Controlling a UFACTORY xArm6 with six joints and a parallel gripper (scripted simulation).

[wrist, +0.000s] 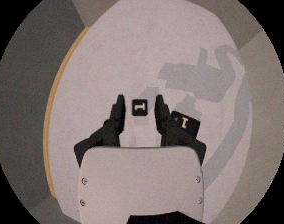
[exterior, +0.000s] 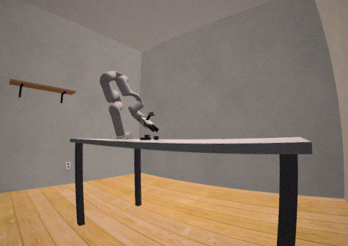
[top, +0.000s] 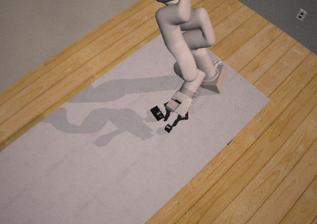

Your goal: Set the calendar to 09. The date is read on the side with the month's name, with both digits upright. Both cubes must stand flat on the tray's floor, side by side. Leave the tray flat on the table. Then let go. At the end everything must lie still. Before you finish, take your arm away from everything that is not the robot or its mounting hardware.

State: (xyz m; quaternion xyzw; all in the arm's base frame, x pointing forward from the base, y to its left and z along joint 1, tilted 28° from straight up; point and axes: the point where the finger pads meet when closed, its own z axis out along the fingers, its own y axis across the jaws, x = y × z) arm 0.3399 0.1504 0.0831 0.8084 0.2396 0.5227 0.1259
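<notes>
Right now my hand is 2 cm short of the black date cube and 7 cm above it. From my hand the other things lie so: black cube 1 cm ahead, 9 cm to the right, 6 cm below.
</notes>
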